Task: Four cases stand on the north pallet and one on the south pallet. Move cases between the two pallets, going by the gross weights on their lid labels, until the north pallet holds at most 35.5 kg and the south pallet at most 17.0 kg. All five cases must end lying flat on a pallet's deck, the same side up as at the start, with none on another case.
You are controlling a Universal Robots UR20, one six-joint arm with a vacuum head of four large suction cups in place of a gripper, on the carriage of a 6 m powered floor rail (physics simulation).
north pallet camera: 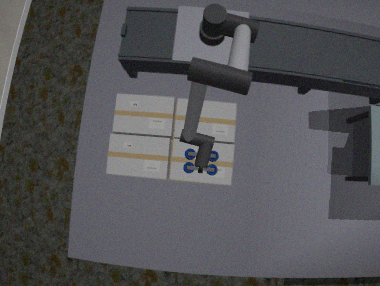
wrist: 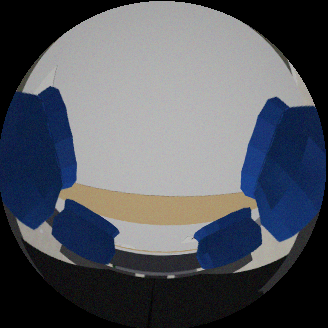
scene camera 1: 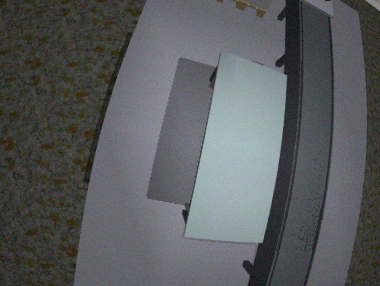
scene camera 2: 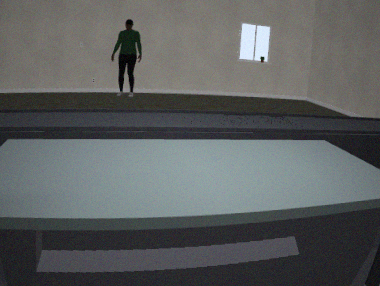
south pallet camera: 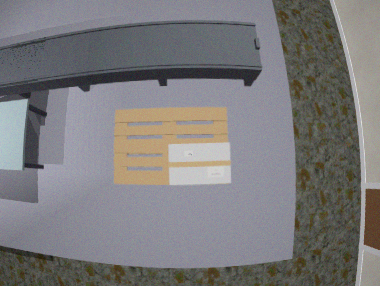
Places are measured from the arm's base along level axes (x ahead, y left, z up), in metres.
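Where they show: hand, its tool point: (wrist: 157,192).
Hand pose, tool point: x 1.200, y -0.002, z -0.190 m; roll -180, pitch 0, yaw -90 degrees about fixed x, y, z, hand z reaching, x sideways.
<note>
After its pixels a point has its place.
My gripper (north pallet camera: 201,162) @[z -0.190, x 1.200, y -0.002 m] (wrist: 160,167) @[z -0.190, x 1.200, y -0.002 m], four blue suction cups, is right over or on the lid of the front right case (north pallet camera: 225,177) @[z -0.169, x 1.322, y 0.237 m] (wrist: 160,115) of the north pallet. The frames do not show whether the cups hold it; it lies level with its neighbours. A back right case (north pallet camera: 220,111) @[z -0.184, x 0.703, y 0.145 m], a back left case (north pallet camera: 145,104) @[z -0.177, x 0.699, y -0.577 m] and a front left case (north pallet camera: 132,166) @[z -0.143, x 1.300, y -0.626 m] lie flat beside it. A corner of the north pallet (scene camera 1: 241,5) @[z -0.493, x 1.005, y 0.311 m] shows in scene camera 1. One case (south pallet camera: 205,154) @[z -0.174, x 1.116, y 5.431 m] lies flat on the front right of the south pallet (south pallet camera: 140,113) @[z -0.427, x 0.653, y 4.771 m]. Lid labels are too small to read.
A pale table (scene camera 1: 240,150) @[z -0.040, x 0.944, y 2.620 m] (scene camera 2: 190,175) @[z -0.040, x 0.989, y 2.516 m] (north pallet camera: 375,150) @[z -0.040, x 0.957, y 1.718 m] (south pallet camera: 12,135) @[z -0.040, x 0.913, y 3.287 m] stands between the pallets. The floor rail (scene camera 1: 316,100) (north pallet camera: 310,55) (south pallet camera: 150,47) runs behind them, with the arm's carriage (north pallet camera: 186,37) @[z 0.001, x 0.054, y -0.239 m] at the north end. A person (scene camera 2: 129,44) stands beyond the rail.
</note>
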